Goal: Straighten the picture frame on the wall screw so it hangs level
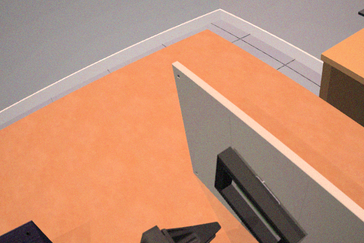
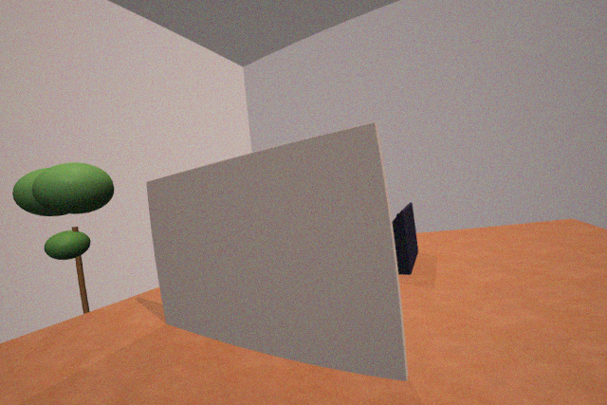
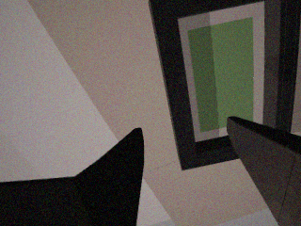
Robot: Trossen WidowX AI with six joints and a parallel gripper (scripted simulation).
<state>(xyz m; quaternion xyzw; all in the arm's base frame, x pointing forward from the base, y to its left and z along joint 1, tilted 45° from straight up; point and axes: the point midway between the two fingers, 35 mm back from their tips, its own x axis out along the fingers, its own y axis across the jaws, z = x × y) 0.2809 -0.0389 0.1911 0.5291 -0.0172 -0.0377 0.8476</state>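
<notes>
Right now the picture frame is 9 cm ahead of my gripper tip, 2 cm to the left of it and 6 cm below it. From my gripper tip the other things lie so: wall panel (10 cm ahead, 2 cm to the left, 6 cm below).
</notes>
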